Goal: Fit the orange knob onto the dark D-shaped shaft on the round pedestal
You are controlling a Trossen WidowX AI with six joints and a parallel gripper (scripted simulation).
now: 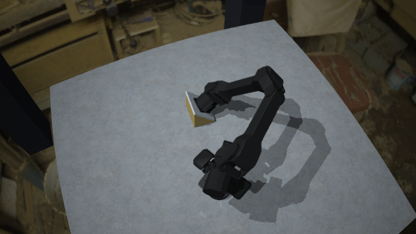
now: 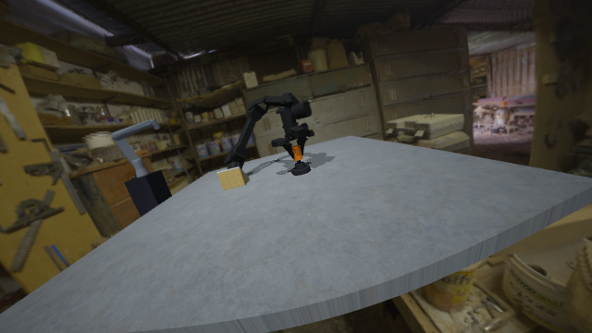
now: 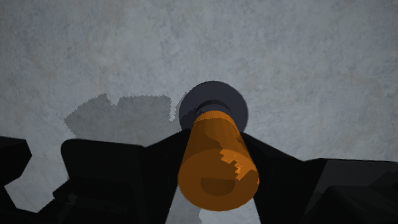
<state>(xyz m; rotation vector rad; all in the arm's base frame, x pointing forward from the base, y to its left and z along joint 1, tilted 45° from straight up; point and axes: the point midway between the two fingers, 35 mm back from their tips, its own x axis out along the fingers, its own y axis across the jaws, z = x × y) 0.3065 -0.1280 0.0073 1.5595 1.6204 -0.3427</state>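
Now: the orange knob 2 cm above my gripper tip. From my gripper tip the other things lie so: dark round pedestal 4 cm below.
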